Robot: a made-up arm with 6 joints.
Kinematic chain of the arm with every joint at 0, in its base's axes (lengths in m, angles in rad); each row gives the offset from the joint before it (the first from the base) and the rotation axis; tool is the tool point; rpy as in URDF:
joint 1: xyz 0 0 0.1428 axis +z
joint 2: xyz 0 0 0 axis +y
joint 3: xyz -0.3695 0 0.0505 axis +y
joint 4: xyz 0.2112 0 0.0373 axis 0.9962 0 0.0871
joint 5: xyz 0 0 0 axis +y
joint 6: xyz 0.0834 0 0.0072 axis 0.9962 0 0.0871
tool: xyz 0 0 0 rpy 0 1.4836 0
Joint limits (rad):
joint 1: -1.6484..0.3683
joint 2: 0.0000..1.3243
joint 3: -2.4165..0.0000
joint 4: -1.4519..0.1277
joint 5: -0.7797..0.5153
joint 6: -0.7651..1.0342
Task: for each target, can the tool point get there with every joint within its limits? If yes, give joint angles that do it. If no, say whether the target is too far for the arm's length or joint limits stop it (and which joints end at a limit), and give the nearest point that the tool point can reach.
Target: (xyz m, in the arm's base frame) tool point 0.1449 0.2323 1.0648
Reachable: no: too far | nearest point 0.0394 0.1643 0.7763 | short by 0.315 m
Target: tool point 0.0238 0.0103 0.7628
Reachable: yes | joints -0.3547 1.1265 -2.0232 -0.7871 -0.3083 0.8767
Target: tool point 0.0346 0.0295 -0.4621
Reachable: no: joint limits stop it (at a limit: joint 1, joint 2, joint 3, joint 5) | nearest point 0.0083 0.0818 0.1958 | short by 0.661 m
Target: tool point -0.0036 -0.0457 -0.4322
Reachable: no: joint limits stop it (at a limit: joint 1, joint 2, joint 3, joint 5) | nearest point -0.0758 -0.0320 0.1958 | short by 0.632 m
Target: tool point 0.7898 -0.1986 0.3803
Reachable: no: too far | nearest point 0.2458 -0.0618 0.4676 | short by 0.568 m
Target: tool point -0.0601 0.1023 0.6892
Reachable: yes | joints -0.9958 0.7065 -1.6694 -1.1894 -0.0681 0.3430
